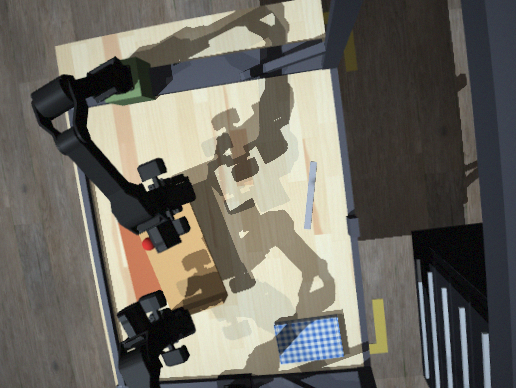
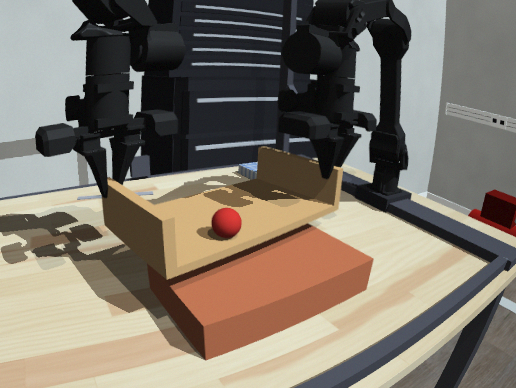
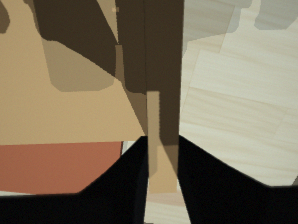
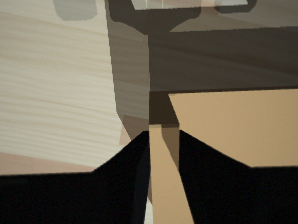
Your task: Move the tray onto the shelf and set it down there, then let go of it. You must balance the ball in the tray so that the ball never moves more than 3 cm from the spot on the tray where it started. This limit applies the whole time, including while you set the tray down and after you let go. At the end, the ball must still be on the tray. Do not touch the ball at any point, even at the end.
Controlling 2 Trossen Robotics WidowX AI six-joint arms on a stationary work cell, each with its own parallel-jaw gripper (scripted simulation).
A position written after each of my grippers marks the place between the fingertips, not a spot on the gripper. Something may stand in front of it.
In view: my left gripper (image 2: 328,177), my right gripper (image 2: 110,195), a tan tray (image 2: 289,191), a terracotta block (image 2: 255,293) and a red ball (image 2: 226,222).
The tan tray is seen too in image 1 (image 1: 187,273), in image 3 (image 3: 78,78) and in image 4 (image 4: 246,124). The terracotta block is seen too in image 1 (image 1: 144,280). My left gripper shows as well in image 1 (image 1: 174,315) and in image 3 (image 3: 160,142). Image 3 does not show the red ball: it is out of frame. Image 4 misses the red ball: it is out of frame.
